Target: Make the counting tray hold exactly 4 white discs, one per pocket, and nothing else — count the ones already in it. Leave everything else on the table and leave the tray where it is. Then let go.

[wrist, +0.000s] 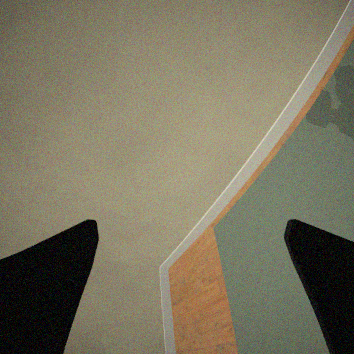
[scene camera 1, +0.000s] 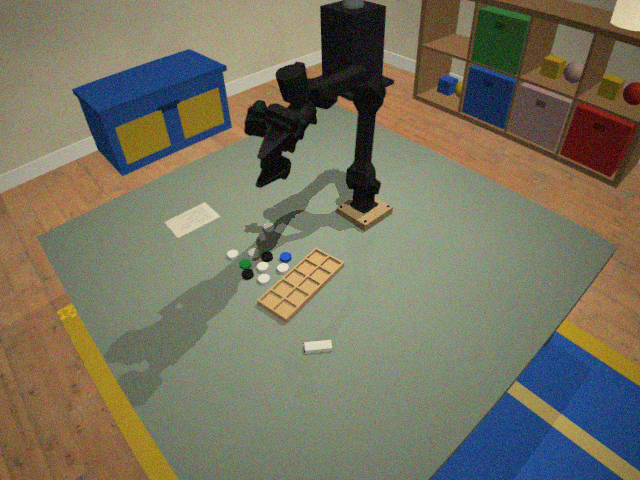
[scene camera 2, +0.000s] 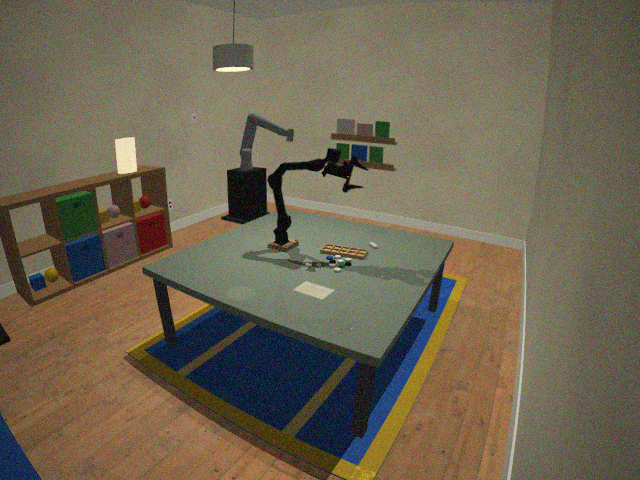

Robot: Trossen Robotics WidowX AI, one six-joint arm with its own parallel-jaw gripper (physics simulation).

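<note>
The tan counting tray lies flat, with two rows of pockets; its pockets look empty in scene camera 1. Beside it are loose white discs, among them ones at the left, in the middle, near the tray and at the front. More pale discs lie in the arm's shadow and are hard to count. A blue disc, a green disc and two black discs lie among them. My gripper is open and empty, high above the table.
A white block lies in front of the tray in scene camera 1. A pale paper sheet lies beyond the discs. The arm's wooden base stands on the green table.
</note>
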